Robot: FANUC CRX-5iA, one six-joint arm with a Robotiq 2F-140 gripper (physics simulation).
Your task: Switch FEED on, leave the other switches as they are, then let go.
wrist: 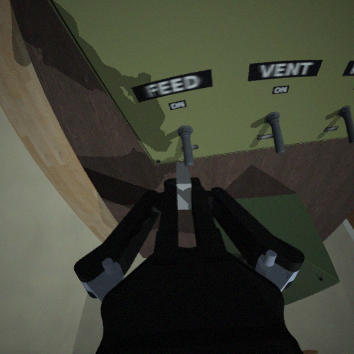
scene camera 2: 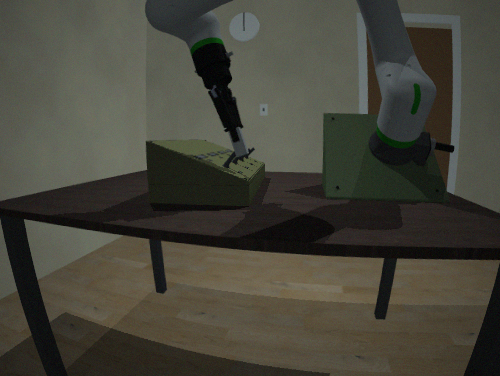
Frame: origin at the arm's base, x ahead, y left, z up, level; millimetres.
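Where they show: gripper, fingertip midpoint: (wrist: 181,172) (scene camera 2: 242,155); arm's base, link origin: (scene camera 2: 391,147).
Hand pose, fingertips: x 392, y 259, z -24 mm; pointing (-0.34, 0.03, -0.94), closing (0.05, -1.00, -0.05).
Things, the pixels of their top centre, and the offset from my fingertips. Level surfaces: height alone.
- FEED switch, top centre: (wrist: 186,157) (scene camera 2: 231,150) dx +35, dy -6, dz +12 mm
- VENT switch, top centre: (wrist: 283,143) dx +61, dy -123, dz +10 mm
- dark table, surface height: dz -117 mm
The FEED switch (scene camera 2: 230,160) (wrist: 187,147) is a grey lever on the sloping panel of the olive console (scene camera 2: 200,185) (wrist: 125,30). In the wrist view it leans away from its ON mark, toward the panel's lower edge. The VENT switch (wrist: 275,134) and another switch (wrist: 347,125) at the right edge lean the same way. My gripper (scene camera 2: 241,154) (wrist: 181,172) is shut and empty. Its fingertips are right by the free end of the FEED lever, on the side away from ON. Whether they touch it cannot be told.
The console stands on the dark table (scene camera 2: 115,220). A green box (scene camera 2: 347,160) (wrist: 285,215) stands past the console's low side, with a second arm's joint (scene camera 2: 402,110) in front of it in the scene view. VENT is the neighbouring switch, to the right of FEED in the wrist view.
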